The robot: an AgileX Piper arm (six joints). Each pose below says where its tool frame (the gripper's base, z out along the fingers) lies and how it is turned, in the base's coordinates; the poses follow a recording.
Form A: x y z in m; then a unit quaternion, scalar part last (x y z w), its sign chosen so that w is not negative.
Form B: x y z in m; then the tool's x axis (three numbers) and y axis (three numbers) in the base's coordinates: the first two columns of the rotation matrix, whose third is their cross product. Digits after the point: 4 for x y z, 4 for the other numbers.
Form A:
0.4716 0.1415 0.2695 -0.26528 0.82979 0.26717 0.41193
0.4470 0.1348 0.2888 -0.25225 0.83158 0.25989 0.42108
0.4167 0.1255 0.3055 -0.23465 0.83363 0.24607 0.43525
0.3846 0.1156 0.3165 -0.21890 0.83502 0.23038 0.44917
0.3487 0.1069 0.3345 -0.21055 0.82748 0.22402 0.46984
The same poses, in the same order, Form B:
0.4716 0.1415 0.2695 -0.5199 -0.2201 -0.8254 -0.6604 0.7165 0.2248
0.4470 0.1348 0.2888 -0.5181 -0.2007 -0.8314 -0.6384 0.7377 0.2198
0.4167 0.1255 0.3055 -0.5110 -0.1770 -0.8412 -0.6054 0.7688 0.2060
0.3846 0.1156 0.3165 -0.5007 -0.1586 -0.8510 -0.5725 0.7980 0.1881
0.3487 0.1069 0.3345 -0.4698 -0.1379 -0.8719 -0.5590 0.8110 0.1729

